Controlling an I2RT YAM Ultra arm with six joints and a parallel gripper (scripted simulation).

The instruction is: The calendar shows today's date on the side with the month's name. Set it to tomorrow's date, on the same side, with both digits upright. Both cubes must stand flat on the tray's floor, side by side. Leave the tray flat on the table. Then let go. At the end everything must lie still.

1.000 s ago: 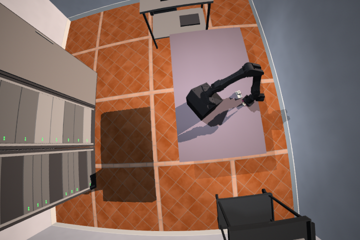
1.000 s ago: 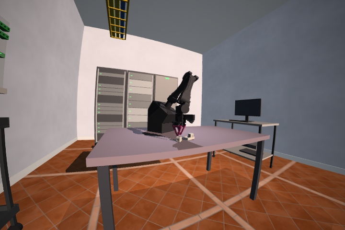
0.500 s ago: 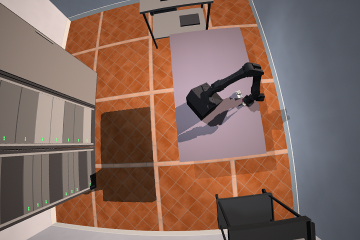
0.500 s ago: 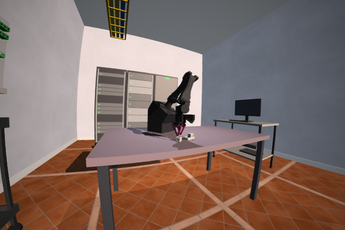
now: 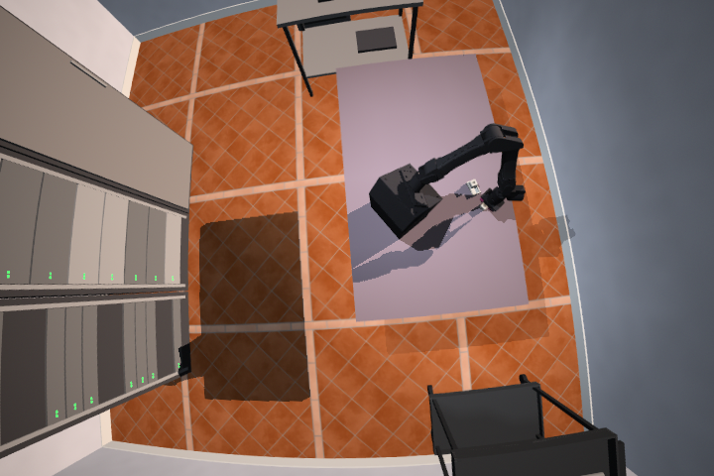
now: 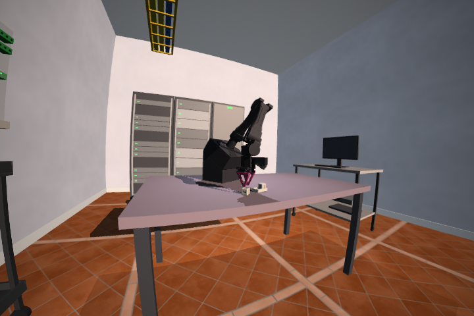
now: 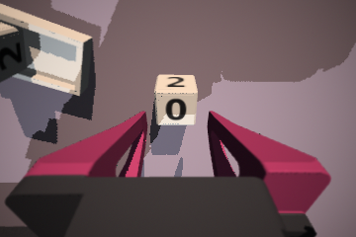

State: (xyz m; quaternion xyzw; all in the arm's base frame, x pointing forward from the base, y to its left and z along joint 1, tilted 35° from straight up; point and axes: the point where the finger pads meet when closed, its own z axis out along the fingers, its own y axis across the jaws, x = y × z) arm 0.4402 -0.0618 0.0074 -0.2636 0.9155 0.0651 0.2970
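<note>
Right now the cream digit cube is 40 mm below my hand. From my hand the other things lie so: cream tray 110 mm to the left, 40 mm below, 40 mm behind.
</note>
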